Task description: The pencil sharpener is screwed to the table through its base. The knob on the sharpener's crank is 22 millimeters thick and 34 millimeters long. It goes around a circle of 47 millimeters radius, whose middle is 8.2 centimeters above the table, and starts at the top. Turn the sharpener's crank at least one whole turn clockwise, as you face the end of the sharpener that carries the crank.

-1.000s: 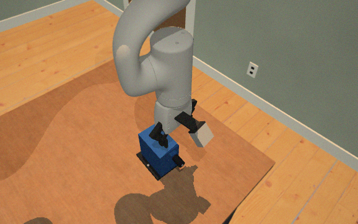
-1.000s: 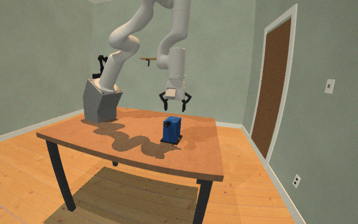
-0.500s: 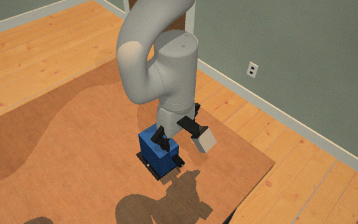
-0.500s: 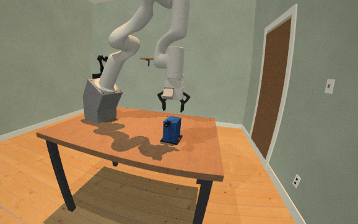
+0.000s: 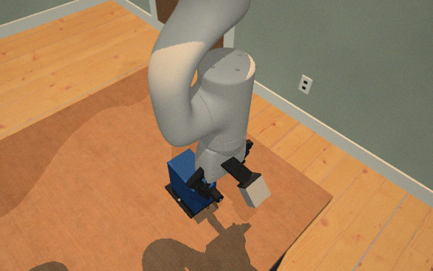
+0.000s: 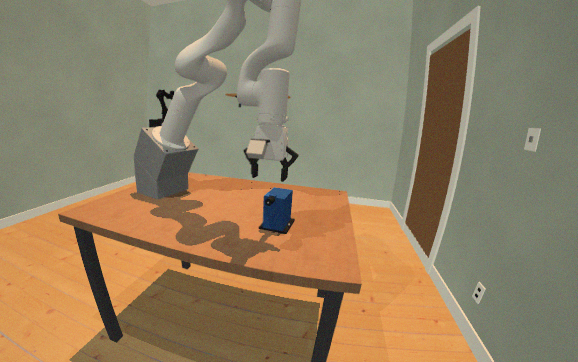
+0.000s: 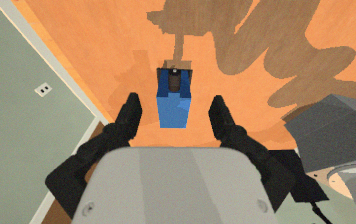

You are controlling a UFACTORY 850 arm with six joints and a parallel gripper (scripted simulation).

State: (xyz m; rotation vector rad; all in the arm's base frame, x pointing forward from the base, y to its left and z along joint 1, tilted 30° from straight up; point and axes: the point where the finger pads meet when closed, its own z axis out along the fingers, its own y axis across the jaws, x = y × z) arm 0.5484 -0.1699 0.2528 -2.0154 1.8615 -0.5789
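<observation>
Now: hand 20 mm to the right of the dark crank knob and 90 mm above it.
</observation>
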